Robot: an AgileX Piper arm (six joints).
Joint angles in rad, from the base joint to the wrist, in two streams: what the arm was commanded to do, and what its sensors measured. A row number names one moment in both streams.
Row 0, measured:
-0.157, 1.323, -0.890, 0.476, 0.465, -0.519
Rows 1 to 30, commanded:
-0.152, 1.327, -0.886, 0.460, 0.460, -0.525
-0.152, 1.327, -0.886, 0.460, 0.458, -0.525
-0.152, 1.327, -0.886, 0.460, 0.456, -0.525
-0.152, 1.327, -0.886, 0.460, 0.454, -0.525
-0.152, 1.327, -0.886, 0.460, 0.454, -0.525
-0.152, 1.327, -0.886, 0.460, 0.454, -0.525
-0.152, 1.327, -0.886, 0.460, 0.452, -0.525
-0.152, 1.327, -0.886, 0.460, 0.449, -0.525
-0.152, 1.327, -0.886, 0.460, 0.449, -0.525
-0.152, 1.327, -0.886, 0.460, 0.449, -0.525
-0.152, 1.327, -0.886, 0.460, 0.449, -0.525
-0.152, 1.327, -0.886, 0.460, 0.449, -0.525
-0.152, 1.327, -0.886, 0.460, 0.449, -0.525
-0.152, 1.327, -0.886, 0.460, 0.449, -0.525
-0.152, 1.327, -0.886, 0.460, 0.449, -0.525
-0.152, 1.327, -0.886, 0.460, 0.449, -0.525
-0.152, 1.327, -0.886, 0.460, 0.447, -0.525
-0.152, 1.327, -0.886, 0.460, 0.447, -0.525
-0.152, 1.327, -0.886, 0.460, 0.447, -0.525
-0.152, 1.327, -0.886, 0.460, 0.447, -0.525
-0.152, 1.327, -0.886, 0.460, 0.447, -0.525
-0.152, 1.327, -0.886, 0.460, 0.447, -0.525
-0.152, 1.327, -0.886, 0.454, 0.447, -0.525
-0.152, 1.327, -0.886, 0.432, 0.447, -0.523
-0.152, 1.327, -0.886, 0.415, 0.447, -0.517
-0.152, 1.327, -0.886, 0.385, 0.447, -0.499
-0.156, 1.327, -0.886, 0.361, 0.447, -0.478
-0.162, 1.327, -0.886, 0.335, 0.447, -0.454
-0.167, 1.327, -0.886, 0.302, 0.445, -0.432
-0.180, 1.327, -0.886, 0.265, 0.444, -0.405
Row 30, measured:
-0.157, 1.323, -0.890, 0.378, 0.455, -0.481
